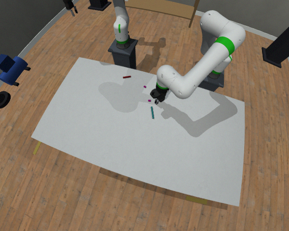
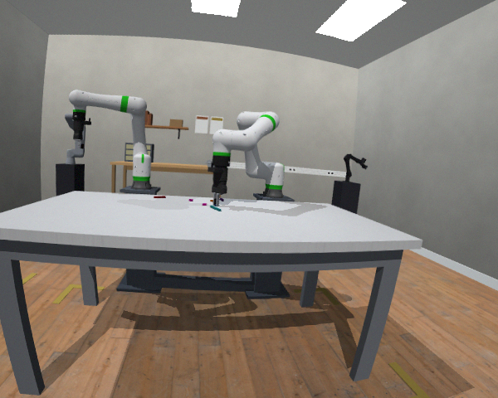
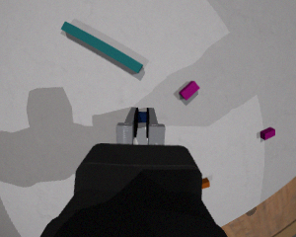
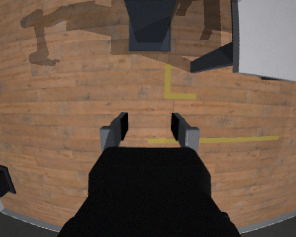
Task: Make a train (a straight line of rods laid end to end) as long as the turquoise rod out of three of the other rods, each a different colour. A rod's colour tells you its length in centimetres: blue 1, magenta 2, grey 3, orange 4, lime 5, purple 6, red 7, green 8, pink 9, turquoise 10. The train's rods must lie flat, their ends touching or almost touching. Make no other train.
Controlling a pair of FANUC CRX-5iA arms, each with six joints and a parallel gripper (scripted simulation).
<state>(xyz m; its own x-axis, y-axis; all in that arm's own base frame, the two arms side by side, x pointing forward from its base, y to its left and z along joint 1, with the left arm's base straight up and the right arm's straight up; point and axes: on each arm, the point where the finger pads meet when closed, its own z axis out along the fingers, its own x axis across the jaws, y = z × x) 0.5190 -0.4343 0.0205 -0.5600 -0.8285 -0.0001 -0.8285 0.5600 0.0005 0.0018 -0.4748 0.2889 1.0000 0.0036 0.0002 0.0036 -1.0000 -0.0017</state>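
The orange rod is 130 mm behind my left hand, 10 mm to the right of it and 20 mm below it. Round my left hand: purple rod (200 mm behind, 30 mm to the left, 20 mm below); turquoise rod (90 mm ahead, 20 mm below); blue rod (20 mm below).
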